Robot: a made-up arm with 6 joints.
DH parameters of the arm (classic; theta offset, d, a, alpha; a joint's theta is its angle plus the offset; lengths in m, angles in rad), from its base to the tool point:
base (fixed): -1.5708 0.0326 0 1.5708
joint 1: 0 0.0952 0.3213 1.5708
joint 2: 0 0.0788 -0.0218 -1.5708
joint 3: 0 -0.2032 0.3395 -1.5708
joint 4: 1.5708 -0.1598 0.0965 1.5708
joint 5: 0 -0.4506 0.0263 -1.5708
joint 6: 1.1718 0 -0.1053 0
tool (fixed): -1.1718 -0.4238 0 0
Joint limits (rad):
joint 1: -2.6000..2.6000
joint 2: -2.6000..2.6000
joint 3: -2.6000..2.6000
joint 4: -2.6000..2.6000
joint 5: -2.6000..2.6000
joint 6: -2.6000..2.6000
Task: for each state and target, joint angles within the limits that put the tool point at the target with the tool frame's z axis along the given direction. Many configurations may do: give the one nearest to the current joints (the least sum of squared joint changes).
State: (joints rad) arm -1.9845 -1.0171 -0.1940 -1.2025 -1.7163 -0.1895
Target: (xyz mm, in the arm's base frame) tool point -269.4 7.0 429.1 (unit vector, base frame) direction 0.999 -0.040 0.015
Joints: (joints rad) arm -2.6000 -1.3320 -0.6715 -1.2157 -0.9225 -0.4202
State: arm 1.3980 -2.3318 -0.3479 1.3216 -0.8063 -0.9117
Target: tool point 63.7 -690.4 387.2 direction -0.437 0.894 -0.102
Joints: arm 1.1915 -1.9311 -0.4877 0.8267 -0.9535 -0.8665
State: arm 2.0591 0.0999 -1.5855 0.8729 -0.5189 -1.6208
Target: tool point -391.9 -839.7 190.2 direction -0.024 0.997 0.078
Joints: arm 1.4328 0.3232 -1.0595 1.6175 -1.1091 -1.8330
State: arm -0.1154 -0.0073 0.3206 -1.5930 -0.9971 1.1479
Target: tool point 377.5 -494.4 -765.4 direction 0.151 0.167 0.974
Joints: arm -0.5667 0.0875 0.8060 -0.5850 -0.1111 1.0022
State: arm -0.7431 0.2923 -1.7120 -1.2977 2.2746 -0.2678
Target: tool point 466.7 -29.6 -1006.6 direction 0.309 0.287 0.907
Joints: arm -0.6148 0.3569 -1.6429 -1.6190 2.6000 -1.1458
